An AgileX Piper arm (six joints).
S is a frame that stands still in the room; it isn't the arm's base.
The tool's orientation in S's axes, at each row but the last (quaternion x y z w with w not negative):
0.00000 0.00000 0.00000 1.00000
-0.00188 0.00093 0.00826 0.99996
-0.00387 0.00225 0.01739 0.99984
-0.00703 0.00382 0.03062 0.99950
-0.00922 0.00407 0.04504 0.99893
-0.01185 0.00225 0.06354 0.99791
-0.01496 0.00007 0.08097 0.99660
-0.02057 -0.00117 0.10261 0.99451
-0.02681 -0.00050 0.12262 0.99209
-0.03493 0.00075 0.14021 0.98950
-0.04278 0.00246 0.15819 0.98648
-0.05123 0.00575 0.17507 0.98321
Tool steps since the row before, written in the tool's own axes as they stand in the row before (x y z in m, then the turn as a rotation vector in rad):
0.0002 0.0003 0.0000 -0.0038 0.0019 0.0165
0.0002 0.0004 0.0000 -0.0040 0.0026 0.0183
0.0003 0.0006 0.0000 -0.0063 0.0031 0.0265
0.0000 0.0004 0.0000 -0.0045 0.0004 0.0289
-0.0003 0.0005 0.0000 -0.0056 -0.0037 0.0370
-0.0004 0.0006 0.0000 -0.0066 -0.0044 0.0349
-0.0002 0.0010 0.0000 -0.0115 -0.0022 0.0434
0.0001 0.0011 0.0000 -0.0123 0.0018 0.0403
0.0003 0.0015 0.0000 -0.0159 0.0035 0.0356
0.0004 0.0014 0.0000 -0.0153 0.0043 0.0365
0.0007 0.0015 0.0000 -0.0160 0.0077 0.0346
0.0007 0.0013 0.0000 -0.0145 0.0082 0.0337
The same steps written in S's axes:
0.0002 0.0003 0.0000 -0.0038 0.0019 0.0165
0.0002 0.0004 0.0000 -0.0040 0.0026 0.0183
0.0003 0.0006 0.0000 -0.0063 0.0031 0.0265
0.0000 0.0004 0.0000 -0.0043 0.0005 0.0289
-0.0003 0.0005 0.0000 -0.0050 -0.0035 0.0371
-0.0005 0.0005 0.0000 -0.0059 -0.0044 0.0350
-0.0004 0.0010 0.0000 -0.0111 -0.0027 0.0435
-0.0001 0.0011 0.0000 -0.0127 0.0009 0.0402
-0.0001 0.0015 -0.0001 -0.0165 0.0014 0.0355
0.0000 0.0015 -0.0001 -0.0162 0.0024 0.0363
0.0002 0.0016 -0.0001 -0.0179 0.0052 0.0341
0.0002 0.0015 -0.0001 -0.0167 0.0061 0.0331

